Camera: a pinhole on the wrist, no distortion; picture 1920 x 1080 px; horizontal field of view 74.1 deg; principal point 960.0 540.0 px. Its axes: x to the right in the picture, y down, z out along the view. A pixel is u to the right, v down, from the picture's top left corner.
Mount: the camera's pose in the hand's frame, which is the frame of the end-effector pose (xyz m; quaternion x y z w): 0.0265 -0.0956 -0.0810 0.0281 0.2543 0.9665 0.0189
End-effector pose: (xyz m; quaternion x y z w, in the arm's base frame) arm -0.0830 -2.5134 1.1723 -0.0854 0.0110 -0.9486 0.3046
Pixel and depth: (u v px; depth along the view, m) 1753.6 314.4 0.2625
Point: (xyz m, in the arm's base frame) 0.0817 -2.5070 1.2774
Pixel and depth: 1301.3 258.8 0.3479
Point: 0.0673 -2.6023 1.3398
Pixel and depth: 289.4 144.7 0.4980
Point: -0.1420 -2.9127 1.4628
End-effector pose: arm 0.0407 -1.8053 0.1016 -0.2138 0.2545 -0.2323 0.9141
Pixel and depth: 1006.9 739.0 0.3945
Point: 0.2476 -1.7086 0.2938
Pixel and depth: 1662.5 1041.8 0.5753
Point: 0.1527 -1.5144 0.6182
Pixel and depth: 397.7 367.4 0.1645
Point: 0.1518 -1.8504 0.0981
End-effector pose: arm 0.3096 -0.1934 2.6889 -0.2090 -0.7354 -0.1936 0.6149
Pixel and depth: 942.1 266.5 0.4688
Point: 0.1927 0.1466 2.7127
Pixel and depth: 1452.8 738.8 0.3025
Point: 0.1572 -0.0697 2.5827
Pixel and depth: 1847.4 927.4 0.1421
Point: 0.2315 -0.2099 2.6124
